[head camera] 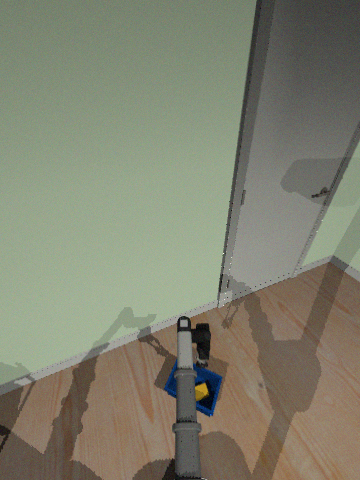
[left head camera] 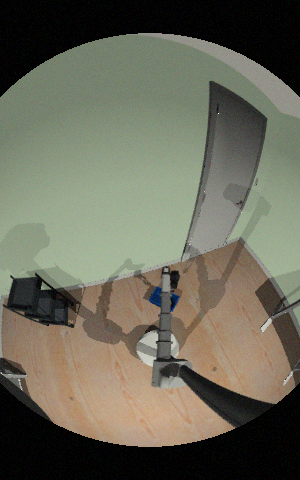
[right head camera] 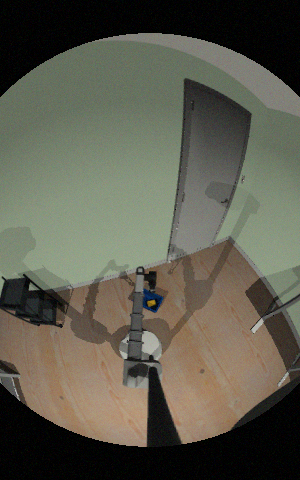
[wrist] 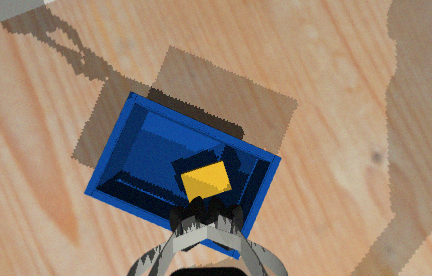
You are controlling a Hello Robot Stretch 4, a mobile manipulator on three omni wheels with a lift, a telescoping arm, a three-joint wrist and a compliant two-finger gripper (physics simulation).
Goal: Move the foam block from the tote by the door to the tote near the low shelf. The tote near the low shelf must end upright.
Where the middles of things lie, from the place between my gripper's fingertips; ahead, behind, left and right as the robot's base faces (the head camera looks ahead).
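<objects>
Position of my hand relative to the yellow foam block [wrist: 211, 179]: 10 mm past the block, 340 mm above it.
</objects>
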